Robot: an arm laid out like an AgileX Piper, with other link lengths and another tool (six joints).
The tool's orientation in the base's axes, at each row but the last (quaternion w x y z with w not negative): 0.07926, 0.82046, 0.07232, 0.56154; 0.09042, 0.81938, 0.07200, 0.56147; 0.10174, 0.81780, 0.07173, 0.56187; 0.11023, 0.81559, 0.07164, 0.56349; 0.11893, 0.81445, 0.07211, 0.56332; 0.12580, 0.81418, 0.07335, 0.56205; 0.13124, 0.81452, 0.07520, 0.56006; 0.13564, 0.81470, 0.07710, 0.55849
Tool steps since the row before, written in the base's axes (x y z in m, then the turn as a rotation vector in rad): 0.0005, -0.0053, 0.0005, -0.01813, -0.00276, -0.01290; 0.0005, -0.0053, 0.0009, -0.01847, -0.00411, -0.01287; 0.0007, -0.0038, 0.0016, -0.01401, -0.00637, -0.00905; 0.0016, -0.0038, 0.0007, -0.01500, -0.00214, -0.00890; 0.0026, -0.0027, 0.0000, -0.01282, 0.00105, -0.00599; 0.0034, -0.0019, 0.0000, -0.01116, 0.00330, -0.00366; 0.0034, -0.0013, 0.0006, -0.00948, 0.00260, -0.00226; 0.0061, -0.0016, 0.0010, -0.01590, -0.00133, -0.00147
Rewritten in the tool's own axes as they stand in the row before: -0.0005, 0.0053, 0.0005, -0.01882, -0.00057, -0.01218; -0.0002, 0.0054, 0.0005, -0.01921, 0.00075, -0.01241; 0.0008, 0.0041, 0.0004, -0.01468, 0.00390, -0.00938; 0.0003, 0.0038, 0.0016, -0.01388, -0.00014, -0.01078; 0.0002, 0.0026, 0.0027, -0.00968, -0.00244, -0.01008; 0.0007, 0.0017, 0.0034, -0.00641, -0.00397, -0.00959; 0.0014, 0.0013, 0.0031, -0.00474, -0.00292, -0.00841; 0.0027, 0.0017, 0.0056, -0.00747, 0.00123, -0.01412
